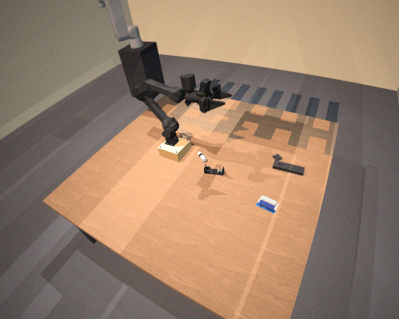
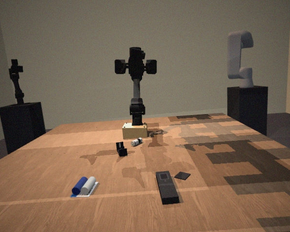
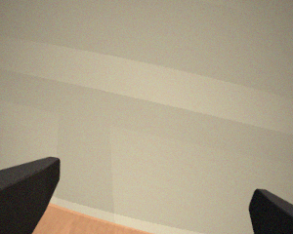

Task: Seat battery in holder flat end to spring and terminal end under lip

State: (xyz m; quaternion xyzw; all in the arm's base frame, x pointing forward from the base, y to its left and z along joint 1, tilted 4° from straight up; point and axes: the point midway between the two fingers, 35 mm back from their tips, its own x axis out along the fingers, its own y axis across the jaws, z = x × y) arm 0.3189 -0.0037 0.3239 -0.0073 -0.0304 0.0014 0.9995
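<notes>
Right now my gripper tip is 38 cm above the battery, 15 cm past it and 3 cm to the left of it. From my gripper tip the other things lie so: black cover 39 cm below, 24 cm ahead, 12 cm to the left; grey plate 37 cm below, 9 cm to the right, 3 cm behind; black remote 37 cm below, 31 cm ahead, 6 cm to the left.
</notes>
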